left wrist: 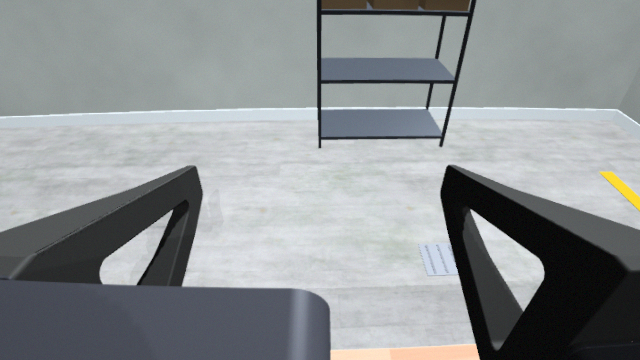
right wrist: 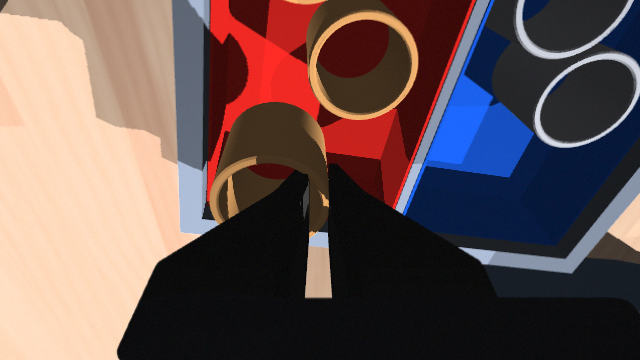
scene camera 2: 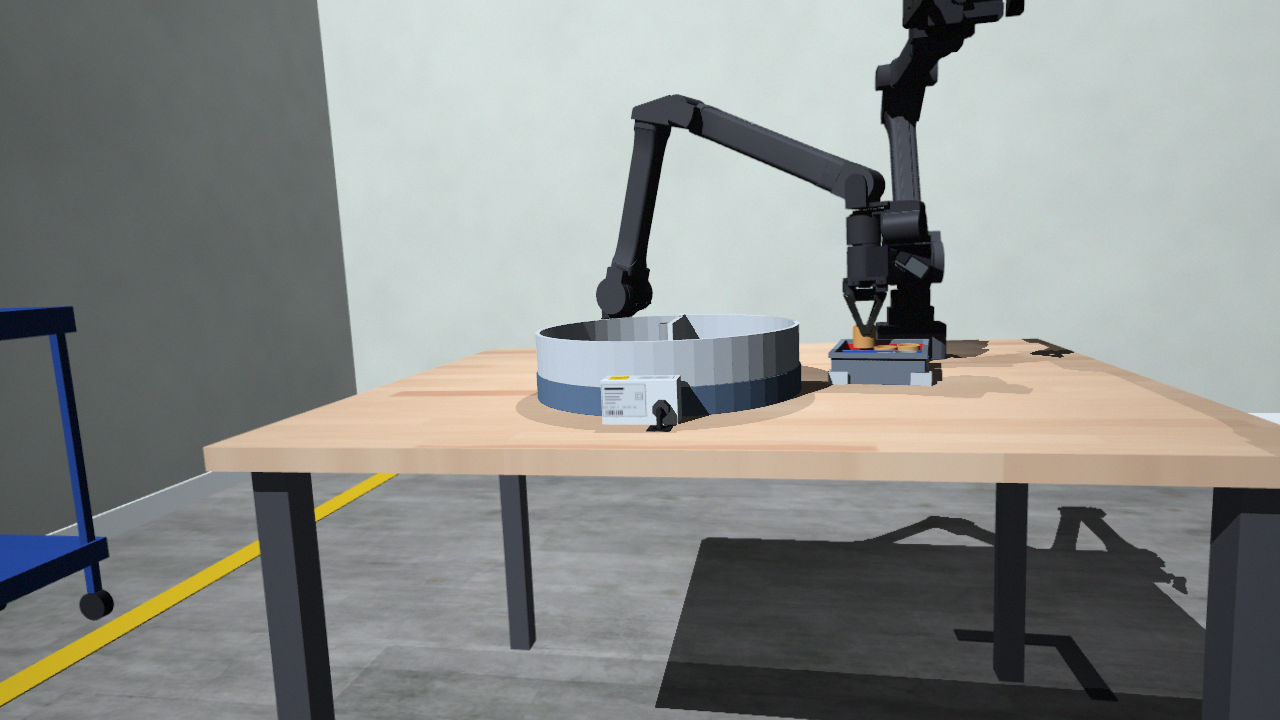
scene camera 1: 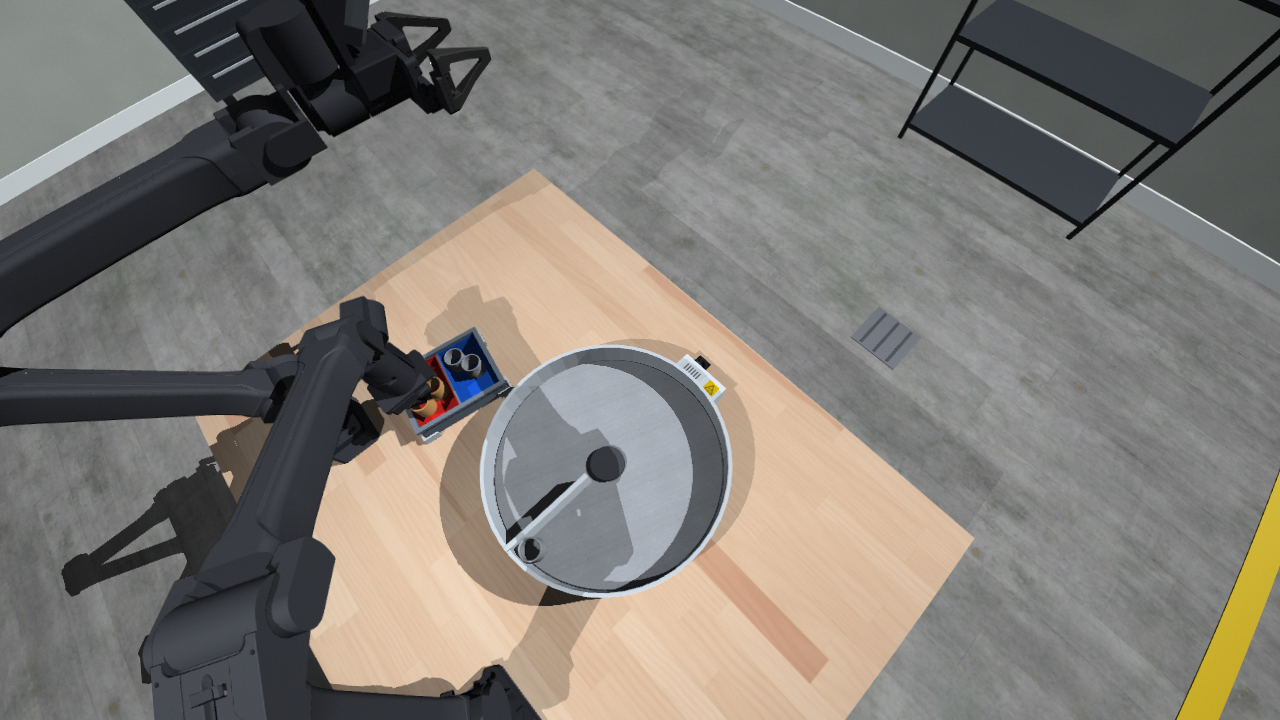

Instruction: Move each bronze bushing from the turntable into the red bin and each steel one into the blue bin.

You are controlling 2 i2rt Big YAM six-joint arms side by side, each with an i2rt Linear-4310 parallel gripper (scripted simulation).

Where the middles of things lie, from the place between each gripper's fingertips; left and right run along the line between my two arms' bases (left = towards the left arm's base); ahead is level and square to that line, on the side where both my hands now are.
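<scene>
Red bin (right wrist: 254,59): 60 mm below my right hand (scene camera 1: 428,398), 30 mm to the left of it. Also from my right hand: grey tray (scene camera 2: 863,368) 50 mm below, 50 mm ahead, 20 mm to the left; blue bin (scene camera 1: 465,386) 60 mm below, 90 mm ahead, 20 mm to the left.
From my left hand: red bin 340 mm behind, 90 mm to the right, 510 mm below; grey tray 290 mm behind, 90 mm to the right, 500 mm below. My left gripper (scene camera 1: 468,38): 250 mm past the blue bin, 100 mm to the left of it, 510 mm above it.
</scene>
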